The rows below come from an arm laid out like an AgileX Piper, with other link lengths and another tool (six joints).
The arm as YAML. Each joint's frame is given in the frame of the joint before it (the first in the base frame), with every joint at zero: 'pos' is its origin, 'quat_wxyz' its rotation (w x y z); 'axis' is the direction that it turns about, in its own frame. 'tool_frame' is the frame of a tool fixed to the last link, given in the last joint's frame.
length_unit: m
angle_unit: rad
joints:
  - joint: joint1
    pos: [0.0, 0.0, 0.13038]
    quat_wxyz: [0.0, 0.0, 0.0, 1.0]
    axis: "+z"
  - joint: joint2
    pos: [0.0, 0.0, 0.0]
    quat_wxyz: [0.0, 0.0, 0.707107, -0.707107]
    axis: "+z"
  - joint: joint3
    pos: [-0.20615, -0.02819, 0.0]
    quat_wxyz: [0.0, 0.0, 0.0, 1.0]
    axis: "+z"
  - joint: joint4
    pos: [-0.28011, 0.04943, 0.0]
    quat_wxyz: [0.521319, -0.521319, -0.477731, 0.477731]
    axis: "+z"
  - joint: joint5
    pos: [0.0, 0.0, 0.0]
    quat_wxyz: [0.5, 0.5, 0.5, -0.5]
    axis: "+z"
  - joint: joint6
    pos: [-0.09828, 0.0, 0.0]
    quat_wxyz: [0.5, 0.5, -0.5, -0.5]
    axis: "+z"
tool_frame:
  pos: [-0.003, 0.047, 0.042]
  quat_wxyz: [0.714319, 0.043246, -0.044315, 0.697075]
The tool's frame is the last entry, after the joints.
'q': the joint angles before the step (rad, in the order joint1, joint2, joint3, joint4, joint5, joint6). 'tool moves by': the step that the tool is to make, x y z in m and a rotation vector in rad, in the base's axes. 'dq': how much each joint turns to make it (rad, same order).
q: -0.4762, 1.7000, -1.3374, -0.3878, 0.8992, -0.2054
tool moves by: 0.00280, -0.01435, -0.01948, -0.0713, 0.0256, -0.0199
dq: 0.0000, 0.0579, 0.0029, -0.1225, -0.0456, 0.0887
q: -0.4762, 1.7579, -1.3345, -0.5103, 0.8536, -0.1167
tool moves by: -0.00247, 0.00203, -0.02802, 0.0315, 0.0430, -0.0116
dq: 0.0000, 0.0556, 0.0239, -0.0058, -0.0196, 0.0267
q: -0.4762, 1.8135, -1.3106, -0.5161, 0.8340, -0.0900
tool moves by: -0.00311, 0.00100, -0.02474, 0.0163, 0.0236, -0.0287
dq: 0.0000, 0.0459, 0.0291, -0.0256, -0.0280, 0.0607
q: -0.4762, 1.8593, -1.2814, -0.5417, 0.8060, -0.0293
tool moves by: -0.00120, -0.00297, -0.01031, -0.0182, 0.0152, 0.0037
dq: 0.0000, 0.0247, 0.0070, -0.0425, -0.0182, 0.0293
